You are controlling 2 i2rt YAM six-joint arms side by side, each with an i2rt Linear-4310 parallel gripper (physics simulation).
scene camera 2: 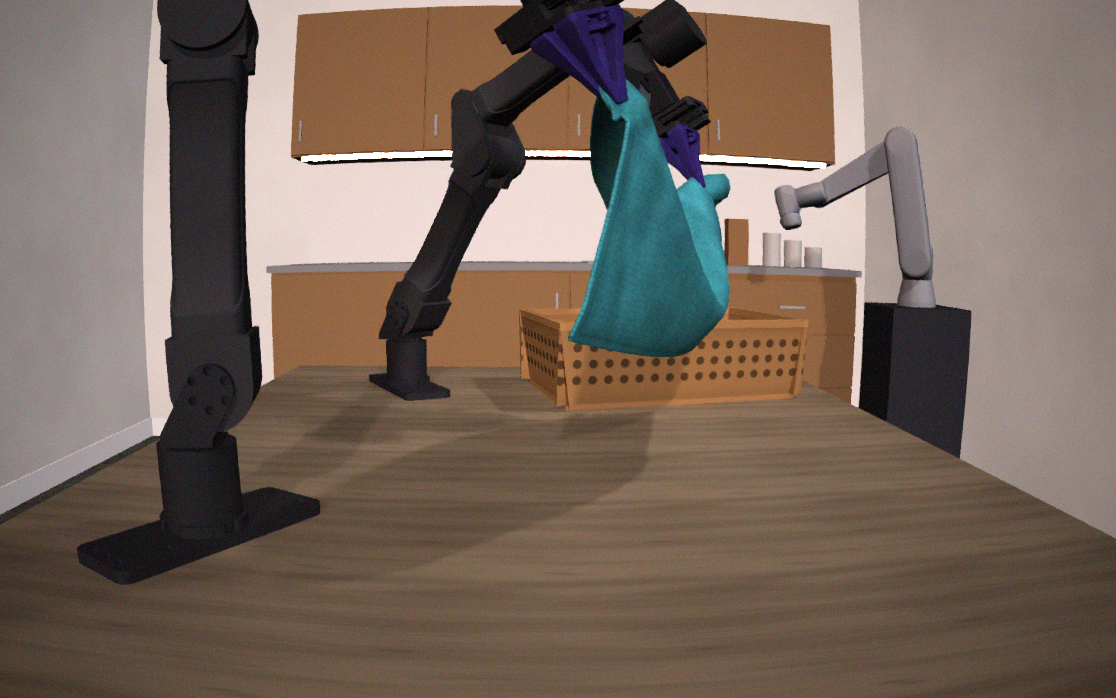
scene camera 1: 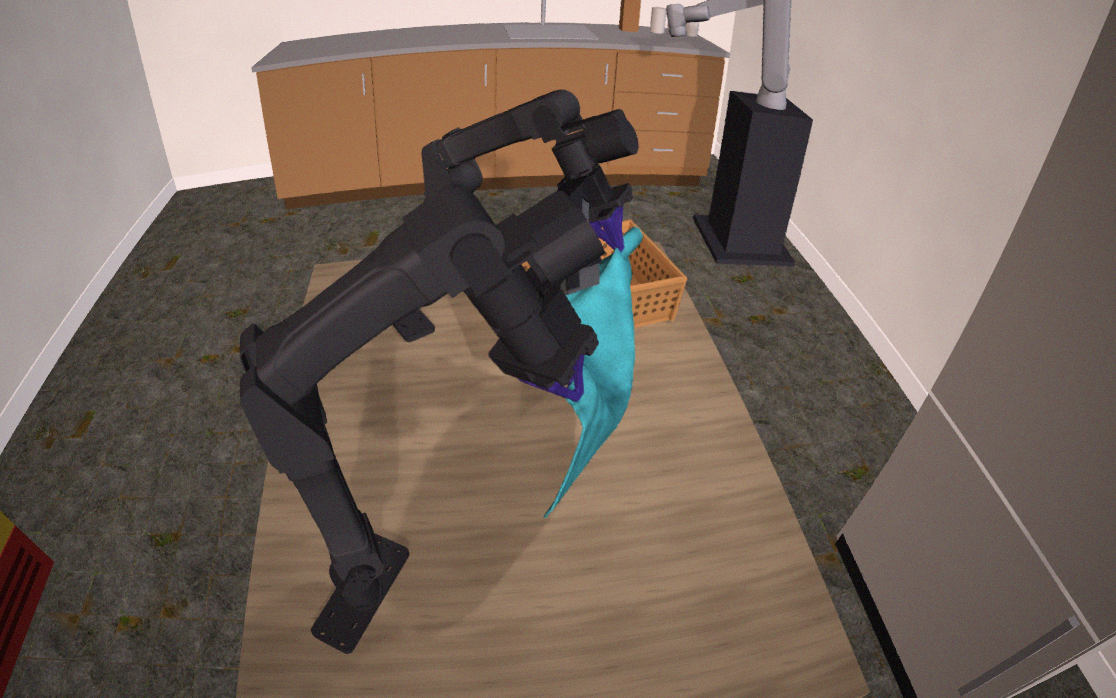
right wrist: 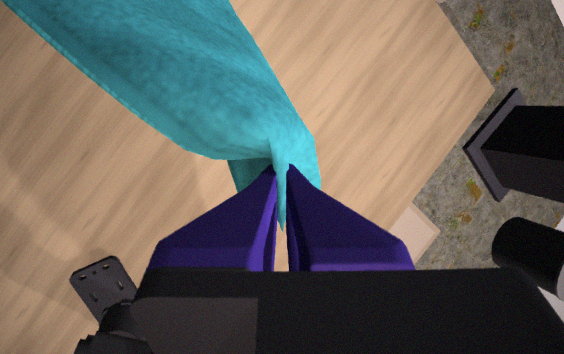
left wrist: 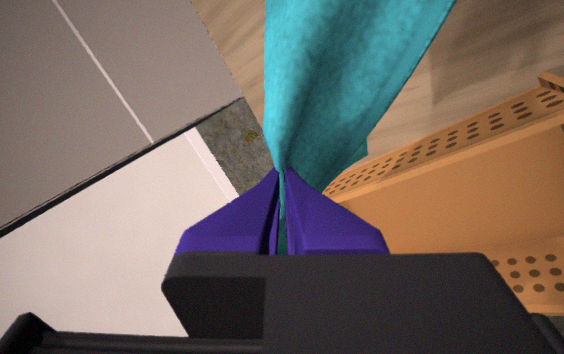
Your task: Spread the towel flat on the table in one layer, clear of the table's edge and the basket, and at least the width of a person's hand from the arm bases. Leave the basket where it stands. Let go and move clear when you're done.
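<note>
A teal towel (scene camera 1: 610, 329) (scene camera 2: 650, 246) (left wrist: 340, 65) (right wrist: 200, 90) hangs in the air between both grippers, sagging in folds, with a pointed lower corner. In scene camera 2 its lower edge shows in front of the basket's wall. My left gripper (scene camera 1: 619, 246) (scene camera 2: 702, 182) (left wrist: 282, 176) is shut on the towel near the basket, with a short end sticking out beside the fingertips. My right gripper (scene camera 1: 577, 398) (scene camera 2: 623, 100) (right wrist: 281, 176) is shut on another part of the towel. The orange basket (scene camera 1: 658, 297) (scene camera 2: 683, 382) (left wrist: 450, 215) stands upright on the table (scene camera 1: 658, 576) (scene camera 2: 617, 592), partly hidden by towel and arms.
The right arm's base (scene camera 1: 359, 594) (scene camera 2: 201, 526) and the left arm's base (scene camera 1: 413, 324) (scene camera 2: 409, 385) stand on the table's left side. A grey arm on a black pedestal (scene camera 1: 757, 181) (scene camera 2: 915, 370) stands beyond the table. Cabinets (scene camera 1: 493, 115) line the back wall.
</note>
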